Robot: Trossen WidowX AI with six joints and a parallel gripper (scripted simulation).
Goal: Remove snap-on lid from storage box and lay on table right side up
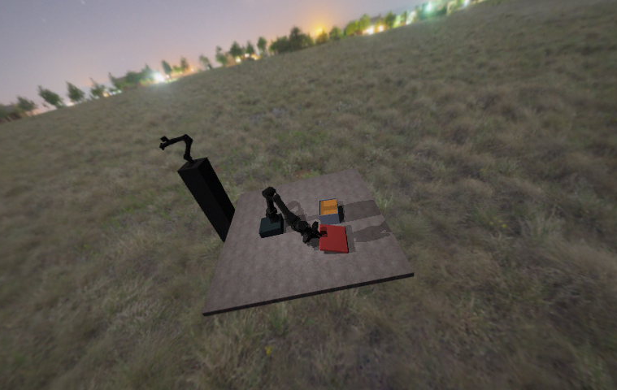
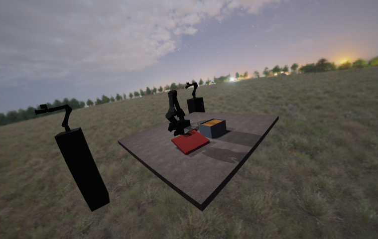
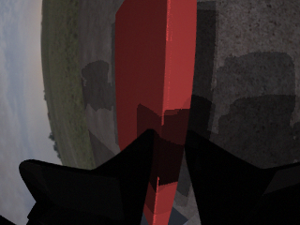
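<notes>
My gripper tip is 80 mm short of the red lid and 20 mm above it. From my gripper tip the other things lie so: grey storage box: 70 mm ahead, 270 mm to the left, 10 mm below.
</notes>
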